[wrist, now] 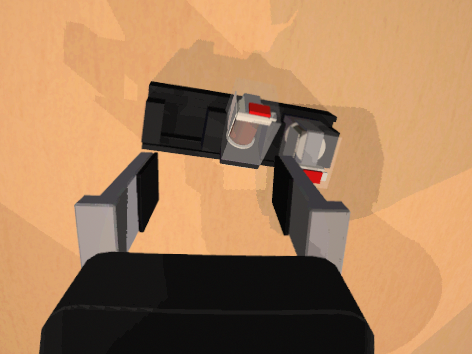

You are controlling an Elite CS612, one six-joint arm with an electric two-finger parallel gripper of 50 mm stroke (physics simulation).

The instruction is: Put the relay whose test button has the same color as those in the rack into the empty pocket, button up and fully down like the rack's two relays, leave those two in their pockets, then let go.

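Places are measured from the arm's base along level axes (x ahead, y left, z up), in centimetres.
Pixels of known places: gripper, fingertip midpoint: (216, 178).
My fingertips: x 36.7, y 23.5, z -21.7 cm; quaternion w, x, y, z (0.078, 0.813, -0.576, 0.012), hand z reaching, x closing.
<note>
Ahead of a thing's pixels: the offset from my fingertips to its top centre. "spot": to the spot under its first point. Level surfaces: height alone.
The black rack {spot: dx +0.6, dy +3.2, dz -3.8 cm} (154, 120) lies beyond the fingertips, slightly tilted across the upper middle of the wrist view. Its left pocket {spot: dx +0.6, dy +1.7, dz -5.8 cm} (182, 120) is empty. A clear-cased relay {dx +1.8, dy -1.3, dz -1.4 cm} (245, 134) stands in the middle pocket, its red test button {dx +3.2, dy -1.1, dz -1.6 cm} (259, 110) toward the rack's far side. Another clear-cased relay {dx +1.9, dy -4.6, dz -1.2 cm} (311, 145) stands in the right pocket, its red test button {dx +1.1, dy -4.7, dz -1.2 cm} (313, 176) toward the near side. My gripper (216, 178) is open and empty, short of the rack's near edge in the view. The right finger overlaps the rack's near edge in the view. No relay outside the rack shows.
The wood-toned table top {dz -6.1 cm} (410, 60) surrounds the rack. Broad shadows of the rack, the relays and the arm fall across it. The black gripper body (207, 305) hides the lower middle of the view.
</note>
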